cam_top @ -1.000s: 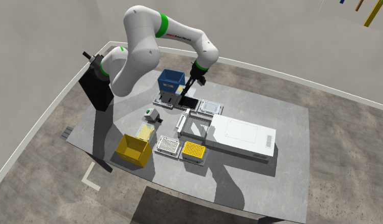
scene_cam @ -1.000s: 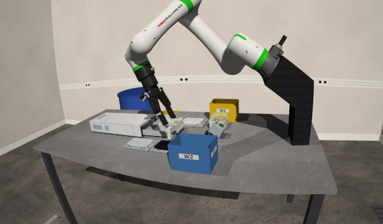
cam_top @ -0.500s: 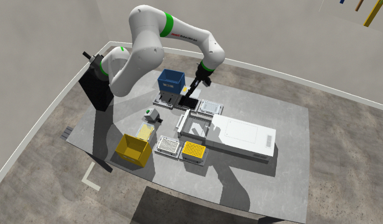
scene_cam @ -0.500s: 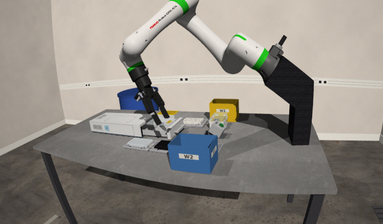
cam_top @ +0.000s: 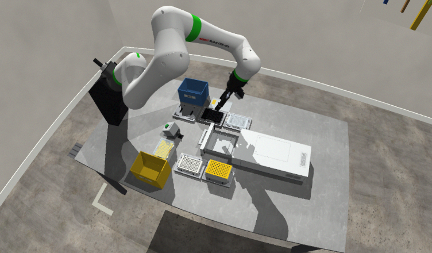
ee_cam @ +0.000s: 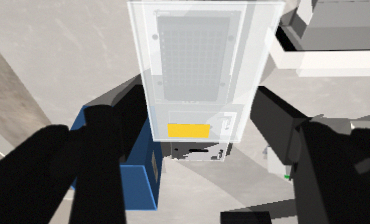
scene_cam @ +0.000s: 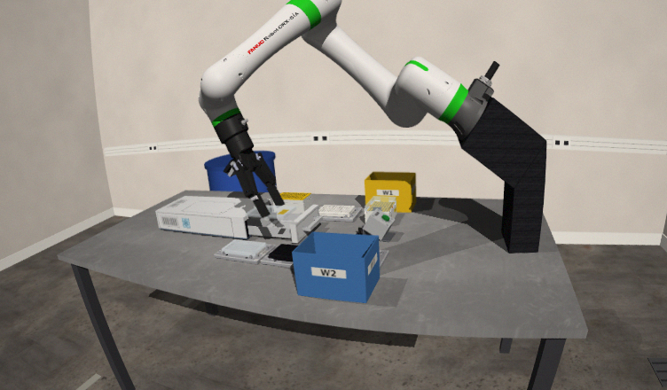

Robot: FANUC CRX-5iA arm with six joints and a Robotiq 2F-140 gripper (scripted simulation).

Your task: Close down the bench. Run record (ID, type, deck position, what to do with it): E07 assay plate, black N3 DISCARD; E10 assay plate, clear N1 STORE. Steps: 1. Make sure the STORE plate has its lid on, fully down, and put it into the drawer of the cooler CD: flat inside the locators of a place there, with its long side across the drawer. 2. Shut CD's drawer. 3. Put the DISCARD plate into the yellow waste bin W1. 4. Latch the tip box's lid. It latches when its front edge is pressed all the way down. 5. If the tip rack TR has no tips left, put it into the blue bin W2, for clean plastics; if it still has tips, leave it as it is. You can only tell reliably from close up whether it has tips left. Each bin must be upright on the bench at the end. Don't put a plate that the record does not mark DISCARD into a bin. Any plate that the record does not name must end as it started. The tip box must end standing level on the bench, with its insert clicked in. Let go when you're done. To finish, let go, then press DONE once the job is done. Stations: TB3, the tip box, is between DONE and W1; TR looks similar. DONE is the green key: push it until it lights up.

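Right now the clear plate is 11 cm ahead of my hand, 2 cm to the right of it and 15 cm below it. The rest, counted from my hand: clear lid (2 cm below); cooler drawer (6 cm ahead, 21 cm to the right, 13 cm below); black assay plate (6 cm behind, 2 cm to the left, 15 cm below).
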